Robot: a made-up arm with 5 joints. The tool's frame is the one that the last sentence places.
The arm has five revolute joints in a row. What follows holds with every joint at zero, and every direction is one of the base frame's. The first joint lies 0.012 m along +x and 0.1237 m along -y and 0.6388 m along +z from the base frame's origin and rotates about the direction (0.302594, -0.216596, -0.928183). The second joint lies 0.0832 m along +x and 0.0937 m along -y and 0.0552 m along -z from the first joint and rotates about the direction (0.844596, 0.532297, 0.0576). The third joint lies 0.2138 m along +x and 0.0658 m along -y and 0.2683 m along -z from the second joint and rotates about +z. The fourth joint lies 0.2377 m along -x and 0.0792 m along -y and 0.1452 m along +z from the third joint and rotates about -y. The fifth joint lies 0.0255 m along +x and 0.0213 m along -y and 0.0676 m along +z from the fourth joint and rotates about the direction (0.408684, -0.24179, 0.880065). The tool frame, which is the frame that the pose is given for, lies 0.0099 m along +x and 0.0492 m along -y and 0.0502 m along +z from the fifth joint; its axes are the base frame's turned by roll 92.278, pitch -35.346 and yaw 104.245 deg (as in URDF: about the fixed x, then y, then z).
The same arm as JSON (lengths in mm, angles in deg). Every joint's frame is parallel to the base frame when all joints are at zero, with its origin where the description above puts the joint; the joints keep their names.
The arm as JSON. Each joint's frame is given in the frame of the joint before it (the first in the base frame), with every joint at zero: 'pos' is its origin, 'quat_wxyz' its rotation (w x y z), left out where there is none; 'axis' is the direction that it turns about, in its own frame. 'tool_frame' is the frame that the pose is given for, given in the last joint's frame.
{"length_unit": "mm", "angle_unit": "deg", "joints": [
  {"joint": "joint 1", "pos": [12.0, -123.7, 638.8], "axis": [0.302594, -0.216596, -0.928183]},
  {"joint": "joint 2", "pos": [83.2, -93.7, -55.2], "axis": [0.844596, 0.532297, 0.0576]},
  {"joint": "joint 3", "pos": [213.8, -65.8, -268.3], "axis": [0.0, 0.0, 1.0]},
  {"joint": "joint 4", "pos": [-237.7, -79.2, 145.2], "axis": [0.0, -1.0, 0.0]},
  {"joint": "joint 5", "pos": [25.5, -21.3, 67.6], "axis": [0.408684, -0.24179, 0.880065]}
], "tool_frame": {"pos": [9.9, -49.2, 50.2], "quat_wxyz": [0.232576, 0.587837, 0.413108, 0.655513]}}

